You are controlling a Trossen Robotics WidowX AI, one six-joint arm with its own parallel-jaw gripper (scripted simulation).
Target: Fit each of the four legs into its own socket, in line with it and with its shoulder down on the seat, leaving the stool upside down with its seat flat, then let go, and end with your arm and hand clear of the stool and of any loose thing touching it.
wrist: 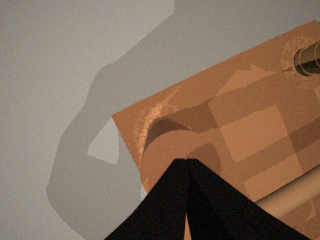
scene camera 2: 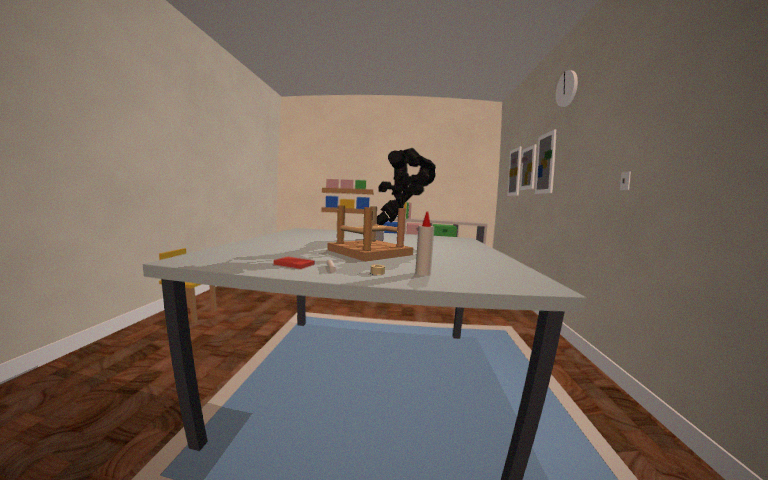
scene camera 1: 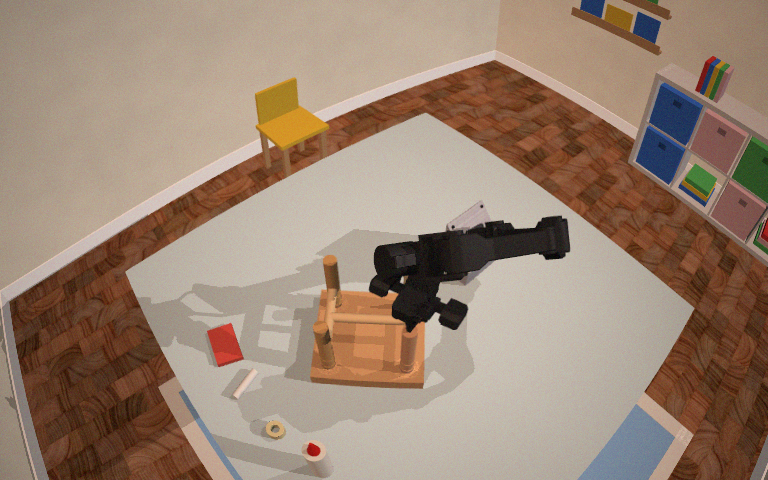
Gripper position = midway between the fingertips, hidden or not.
Note:
In view: my gripper [scene camera 1: 409, 331], a red block [scene camera 1: 223, 340], a glue bottle [scene camera 2: 425, 232] and a stool leg [wrist: 166, 139].
My gripper is seen too in the wrist view [wrist: 184, 169]. The wrist view misses the red block: it is out of frame. The wrist view misses the glue bottle: it is out of frame.

